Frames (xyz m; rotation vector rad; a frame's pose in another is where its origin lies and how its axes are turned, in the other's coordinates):
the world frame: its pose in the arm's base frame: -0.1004 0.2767 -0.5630 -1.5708 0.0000 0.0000
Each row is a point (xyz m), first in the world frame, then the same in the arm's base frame.
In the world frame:
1: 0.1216 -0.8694 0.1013
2: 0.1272 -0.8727 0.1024
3: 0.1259 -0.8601 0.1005
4: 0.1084 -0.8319 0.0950
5: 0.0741 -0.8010 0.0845
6: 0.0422 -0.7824 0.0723
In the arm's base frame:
1: 0.0212 0.3780 0.3064
2: 0.0268 0.3791 0.3097
3: 0.0255 0.3772 0.2971
4: 0.0080 0.3717 0.2689
5: -0.0263 0.3612 0.2380
6: -0.0582 0.3490 0.2194

